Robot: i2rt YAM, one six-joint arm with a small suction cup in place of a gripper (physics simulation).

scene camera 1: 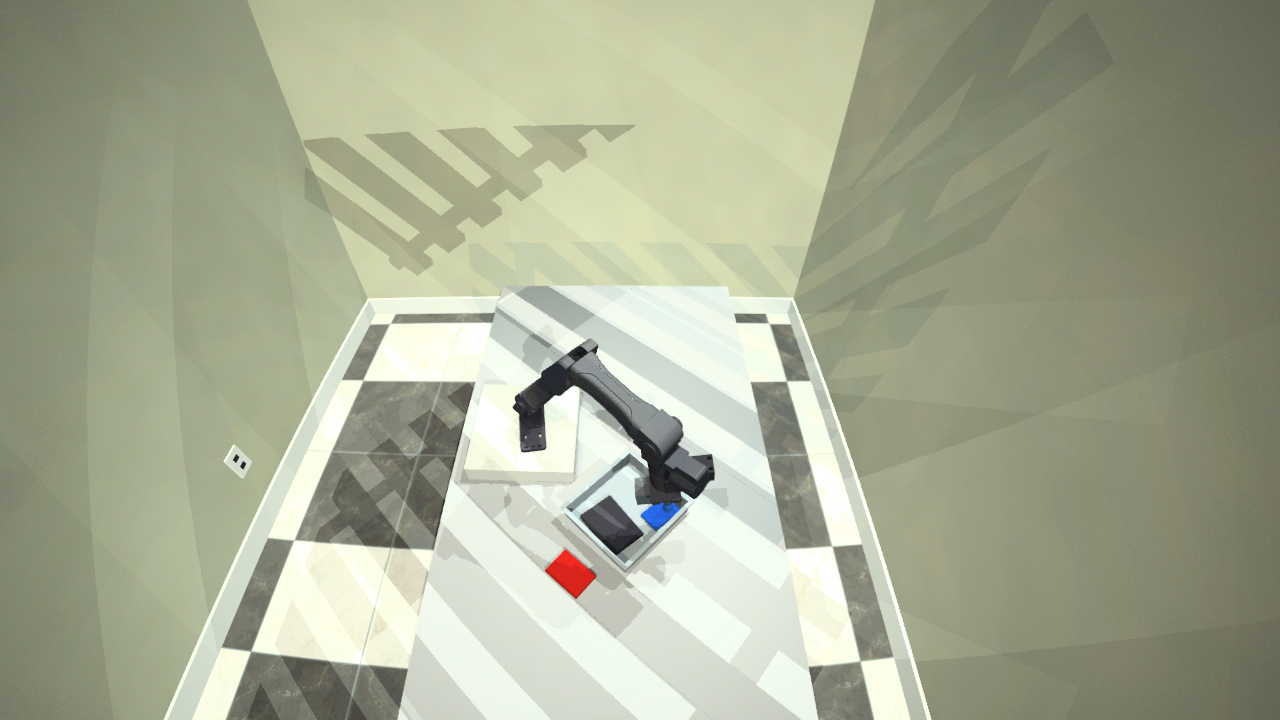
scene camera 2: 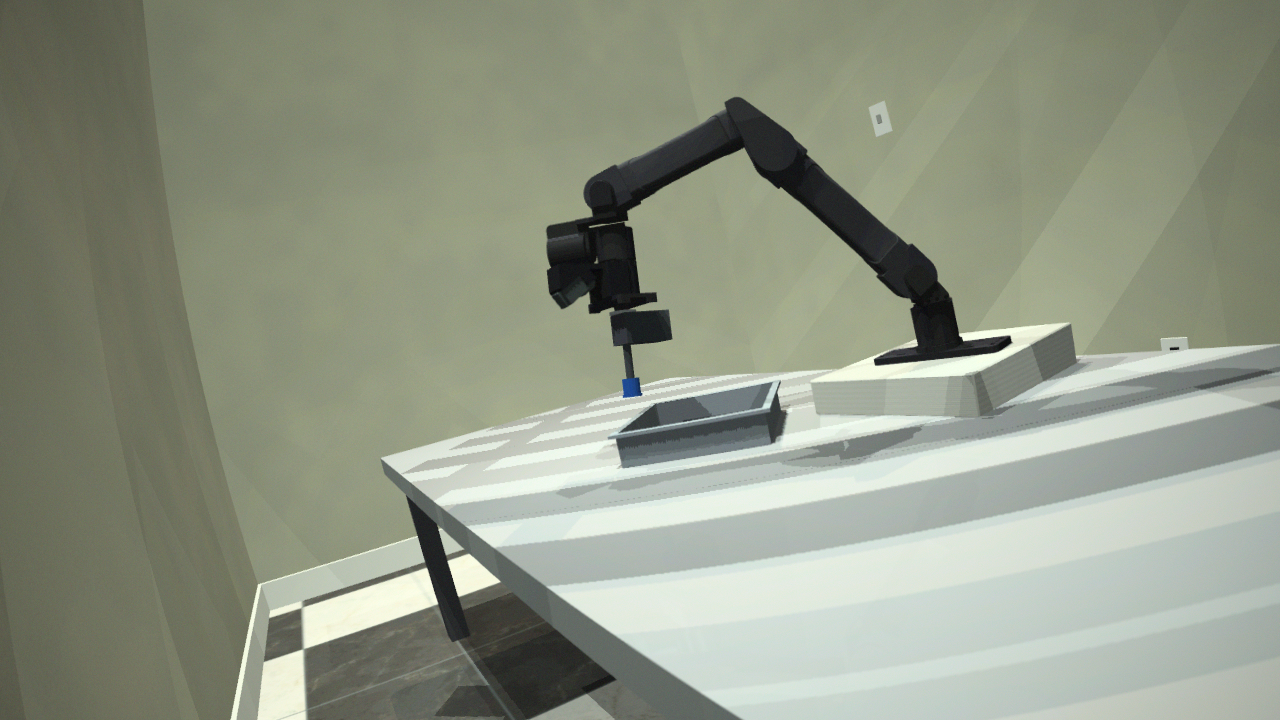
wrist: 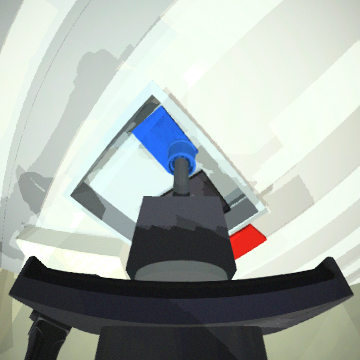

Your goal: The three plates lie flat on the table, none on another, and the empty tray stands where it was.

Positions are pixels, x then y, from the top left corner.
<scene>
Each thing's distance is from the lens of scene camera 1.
my suction cup (scene camera 1: 648,490): 1.06 m
red plate (scene camera 1: 570,573): 1.19 m
grey tray (scene camera 1: 617,480): 1.30 m
The marked spots on the red plate and my suction cup are 0.29 m apart.
</scene>
